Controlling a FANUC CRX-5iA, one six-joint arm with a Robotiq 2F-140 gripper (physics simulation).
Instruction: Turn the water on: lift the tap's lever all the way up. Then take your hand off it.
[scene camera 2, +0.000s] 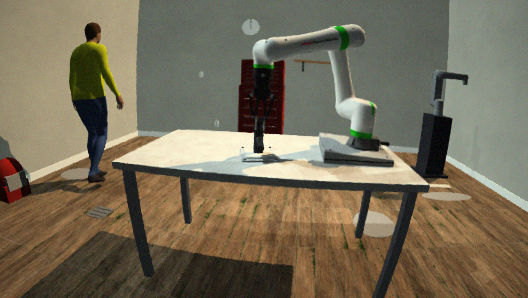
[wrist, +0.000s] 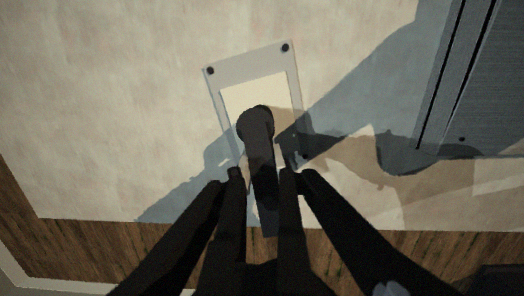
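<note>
The dark tap (scene camera 2: 258, 145) (wrist: 254, 122) stands on a light grey plate (wrist: 245, 62) with dark bolts at its corners. Its long dark lever (scene camera 2: 259, 126) (wrist: 265, 192) runs from the round top of the tap to between the fingers in the wrist view. In the scene view the lever looks raised steeply above the tap body; its exact angle is hard to tell. My gripper (scene camera 2: 260, 116) (wrist: 262, 155) points down above the tap and is shut on the lever, one finger on each side. The fingers hide part of the lever.
The plate is on a pale table (scene camera 2: 200, 145) (wrist: 125, 100). The arm's grey base plate (scene camera 2: 350, 156) (wrist: 490, 90) is at the table's right. A person in a yellow top (scene camera 2: 88, 75) stands left beyond the table. A black pedestal (scene camera 2: 434, 142) with a small grey arm stands right.
</note>
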